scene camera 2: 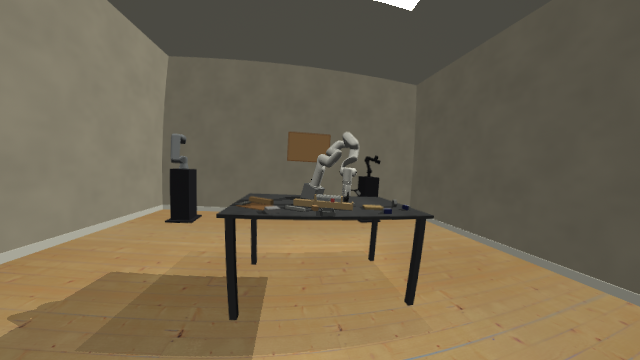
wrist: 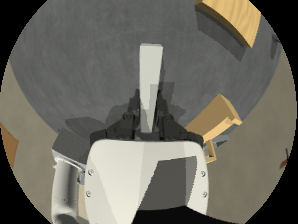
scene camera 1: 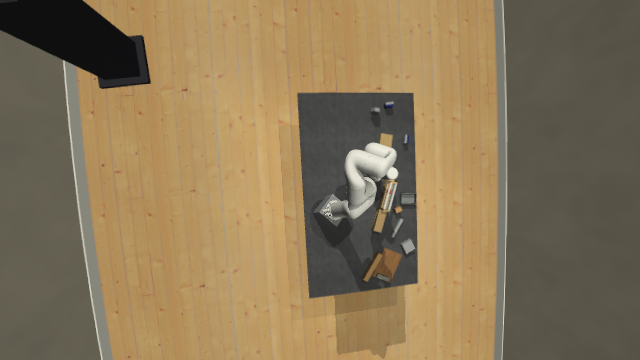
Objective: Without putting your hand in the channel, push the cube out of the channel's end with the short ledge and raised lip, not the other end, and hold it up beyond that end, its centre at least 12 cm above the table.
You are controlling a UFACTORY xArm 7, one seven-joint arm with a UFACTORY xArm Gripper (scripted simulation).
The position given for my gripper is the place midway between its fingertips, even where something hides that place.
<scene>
I see my gripper (wrist: pixel 147 97) and a pale grey stick (wrist: pixel 150 54).
</scene>
